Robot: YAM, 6 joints.
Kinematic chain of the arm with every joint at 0, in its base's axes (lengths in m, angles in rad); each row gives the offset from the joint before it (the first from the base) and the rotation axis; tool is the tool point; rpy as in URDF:
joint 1: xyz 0 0 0.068 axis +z
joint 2: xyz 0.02 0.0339 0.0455 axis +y
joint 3: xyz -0.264 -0.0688 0 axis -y
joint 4: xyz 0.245 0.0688 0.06 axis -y
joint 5: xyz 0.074 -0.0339 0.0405 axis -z
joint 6: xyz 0.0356 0 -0.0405 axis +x
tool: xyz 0 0 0 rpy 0 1.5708 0
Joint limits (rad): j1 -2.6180..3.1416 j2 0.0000..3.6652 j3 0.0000..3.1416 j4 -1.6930..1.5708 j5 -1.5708..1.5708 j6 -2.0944..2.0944
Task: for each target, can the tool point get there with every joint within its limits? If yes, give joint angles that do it. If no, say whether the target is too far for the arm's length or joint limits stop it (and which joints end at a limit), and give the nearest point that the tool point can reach.
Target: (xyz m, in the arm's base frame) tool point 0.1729 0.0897 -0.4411
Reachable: no: joint limits stop it (at a limit: joint 2) | nearest point 0.1801 0.0934 -0.3774 | short by 0.064 m
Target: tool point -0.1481 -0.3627 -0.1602
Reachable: yes | joints -2.0372 3.0776 1.3625 1.2704 -1.0450 0.3831
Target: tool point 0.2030 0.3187 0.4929
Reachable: yes | joints 0.9130 1.8792 1.8350 1.2644 -1.2910 0.3336
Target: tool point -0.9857 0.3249 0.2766
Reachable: no: too far | nearest point -0.6059 0.1997 0.2125 | short by 0.405 m
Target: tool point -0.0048 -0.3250 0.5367
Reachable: yes | joints -1.5840 1.6529 1.6414 1.2315 0.0157 -0.7209
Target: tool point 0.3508 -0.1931 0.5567
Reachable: yes | joints -0.5839 2.0188 2.5505 -0.1964 -1.1362 -0.0200
